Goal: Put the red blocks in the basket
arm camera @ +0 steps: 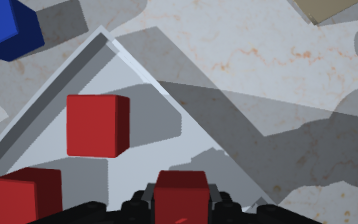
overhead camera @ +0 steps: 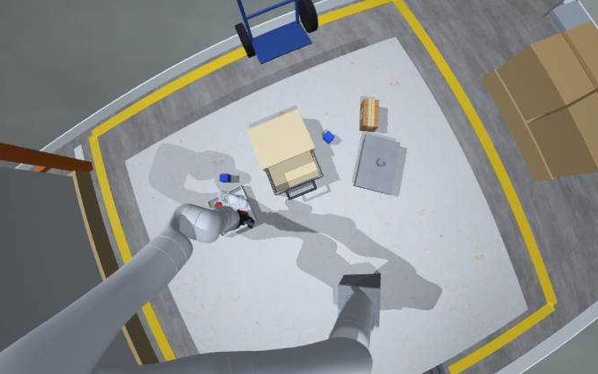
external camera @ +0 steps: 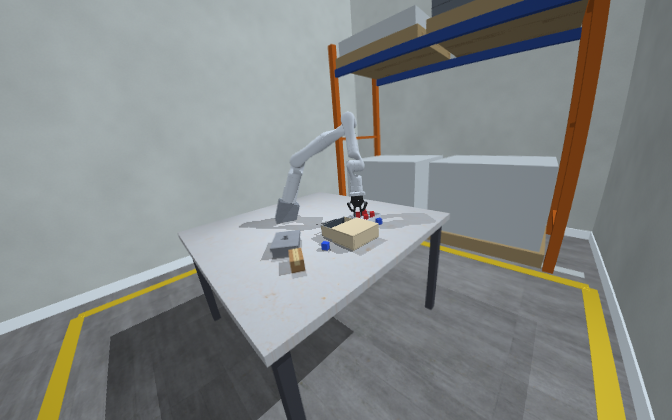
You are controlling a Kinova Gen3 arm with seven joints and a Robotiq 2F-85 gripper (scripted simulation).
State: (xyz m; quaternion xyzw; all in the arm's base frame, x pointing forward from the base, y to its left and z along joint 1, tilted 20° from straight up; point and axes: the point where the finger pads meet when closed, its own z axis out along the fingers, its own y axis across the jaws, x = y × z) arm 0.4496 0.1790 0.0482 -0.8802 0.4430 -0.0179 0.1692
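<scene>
The basket is 40 mm ahead of my hand, 30 mm to the left of it and 20 mm below it. Also, from my hand: light wooden cabinet (100 mm ahead, 250 mm to the right); lid (100 mm behind, 500 mm to the right, 20 mm above); drawer (40 mm ahead, 240 mm to the right).
</scene>
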